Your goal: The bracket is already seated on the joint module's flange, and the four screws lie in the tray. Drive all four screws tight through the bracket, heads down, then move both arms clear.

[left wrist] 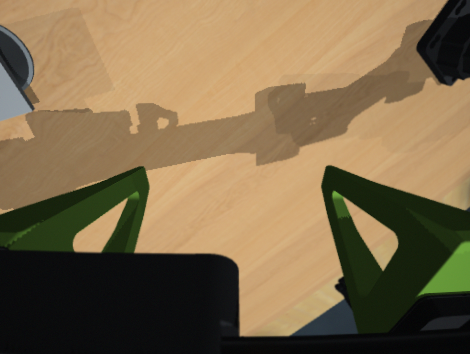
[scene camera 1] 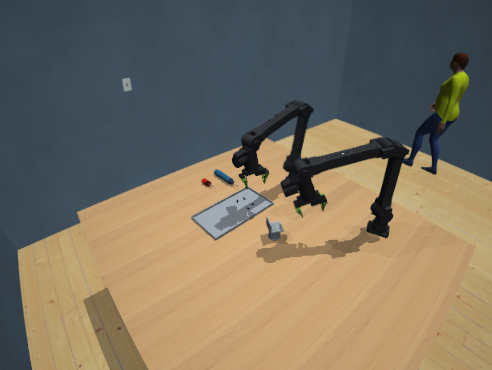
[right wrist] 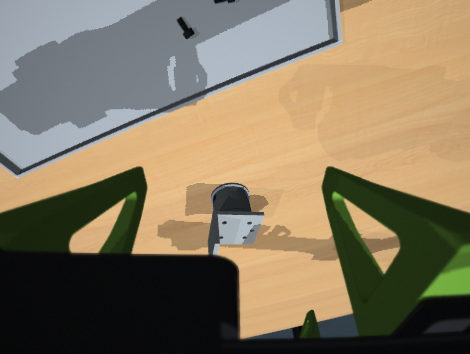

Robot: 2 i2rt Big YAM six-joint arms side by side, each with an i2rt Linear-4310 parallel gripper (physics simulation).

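A grey bracket, a joint module and a tray can be seen in the pictures, and so can the left gripper and the right gripper.
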